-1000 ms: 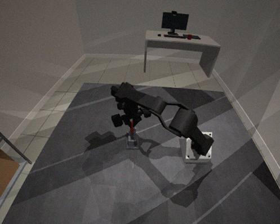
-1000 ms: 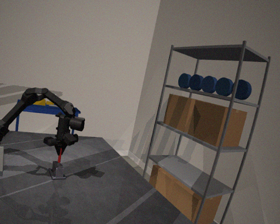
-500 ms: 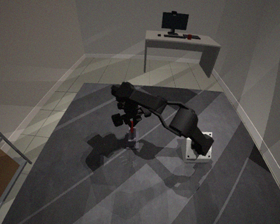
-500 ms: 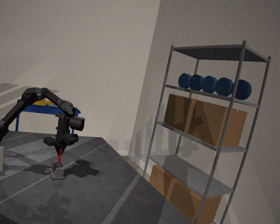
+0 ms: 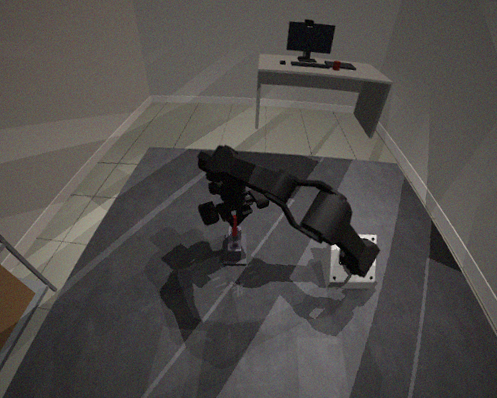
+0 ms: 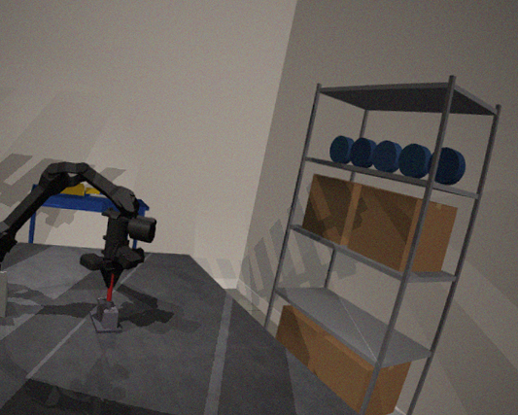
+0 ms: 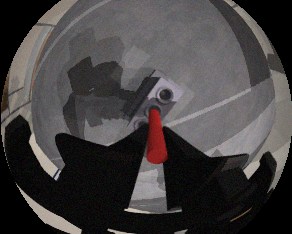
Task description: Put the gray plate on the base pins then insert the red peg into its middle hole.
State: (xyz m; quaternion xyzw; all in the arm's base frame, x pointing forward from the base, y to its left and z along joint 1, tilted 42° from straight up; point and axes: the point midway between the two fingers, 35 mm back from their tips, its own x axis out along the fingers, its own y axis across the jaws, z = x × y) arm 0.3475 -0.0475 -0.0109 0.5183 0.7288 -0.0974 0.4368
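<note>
The gray plate is 7 cm below my gripper tip. Also, from my gripper tip: base (11 cm below); then red peg (right at my gripper tip).
</note>
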